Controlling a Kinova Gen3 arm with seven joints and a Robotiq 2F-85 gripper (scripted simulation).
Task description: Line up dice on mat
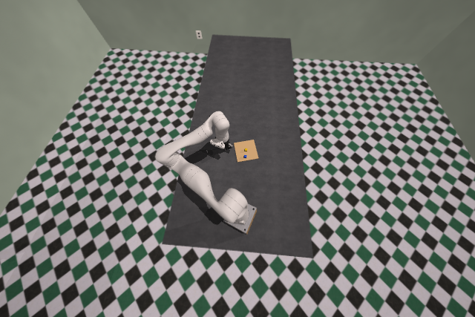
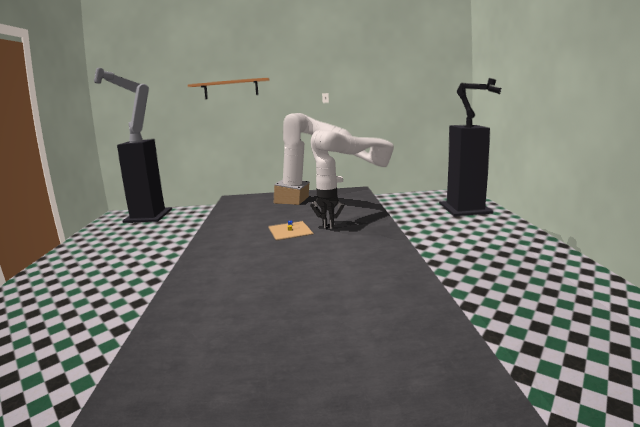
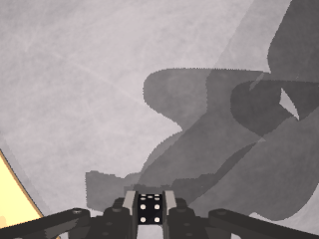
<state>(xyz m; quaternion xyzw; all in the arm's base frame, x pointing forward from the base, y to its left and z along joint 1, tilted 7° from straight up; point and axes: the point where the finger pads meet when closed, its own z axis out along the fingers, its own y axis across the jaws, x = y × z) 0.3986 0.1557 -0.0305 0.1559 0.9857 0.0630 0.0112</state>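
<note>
Now: the yellow die 150 mm to the right of my hand and 10 mm below it. From my hand the other things lie so: black die 10 mm below; blue die 150 mm to the right, 40 mm behind, 10 mm below; tan mat 150 mm to the right, 20 mm below.
</note>
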